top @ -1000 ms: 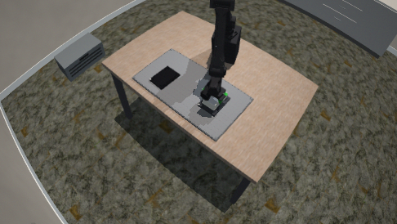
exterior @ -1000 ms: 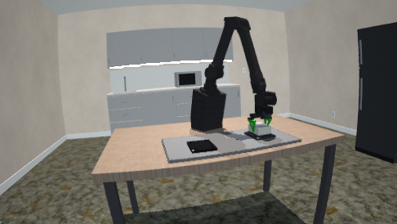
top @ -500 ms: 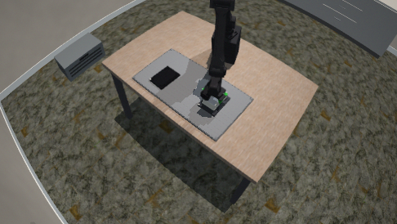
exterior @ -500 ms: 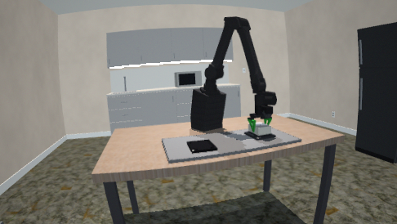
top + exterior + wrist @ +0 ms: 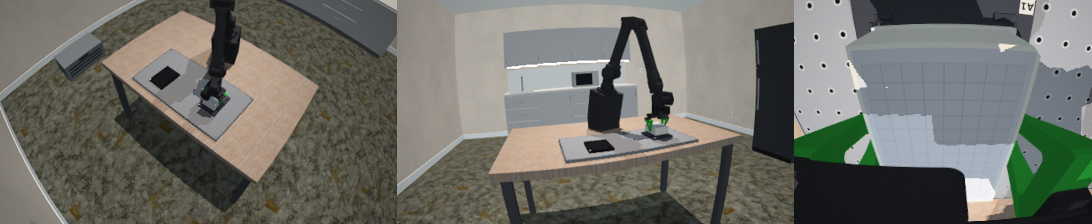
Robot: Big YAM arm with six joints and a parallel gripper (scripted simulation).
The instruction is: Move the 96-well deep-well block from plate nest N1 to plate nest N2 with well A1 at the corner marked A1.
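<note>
Right now my hand is 1 cm below the deep-well block. The rest, counted from my hand: black plate nest 8 cm ahead, 35 cm to the right, 3 cm below.
</note>
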